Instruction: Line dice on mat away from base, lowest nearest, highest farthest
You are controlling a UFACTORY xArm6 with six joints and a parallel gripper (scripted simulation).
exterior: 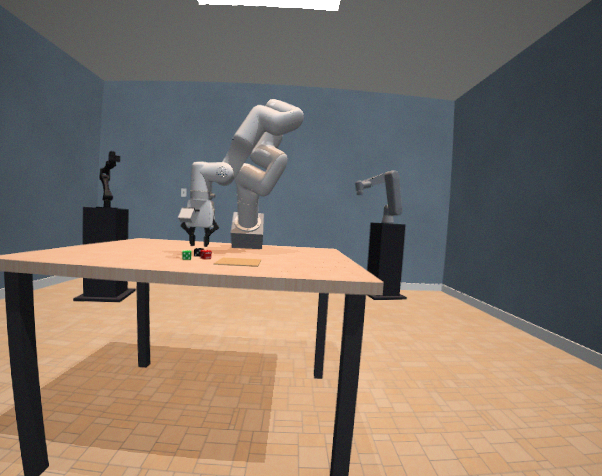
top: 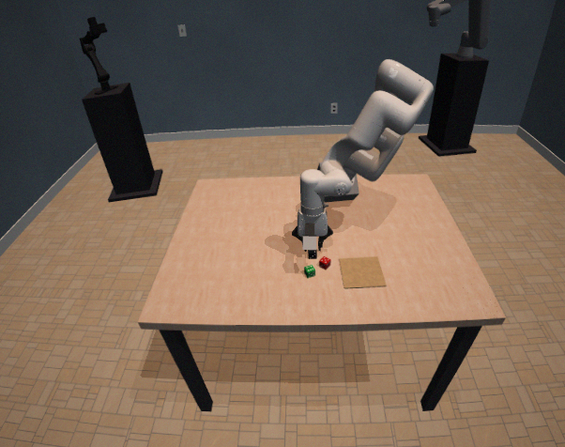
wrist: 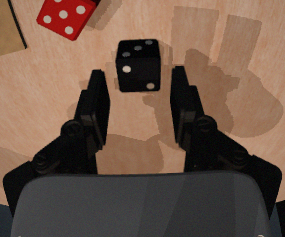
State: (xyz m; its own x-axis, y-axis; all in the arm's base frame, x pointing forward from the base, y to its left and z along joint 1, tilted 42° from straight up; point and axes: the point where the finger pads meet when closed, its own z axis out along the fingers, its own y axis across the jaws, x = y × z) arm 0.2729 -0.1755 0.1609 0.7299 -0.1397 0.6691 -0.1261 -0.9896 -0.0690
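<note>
Now: the black die 40 mm below my hand. Also, from my hand: green die (90 mm ahead, 40 mm below, 30 mm to the right); then tan mat (150 mm to the left, 110 mm ahead, 50 mm below); then red die (60 mm ahead, 40 mm below, 30 mm to the left).
</note>
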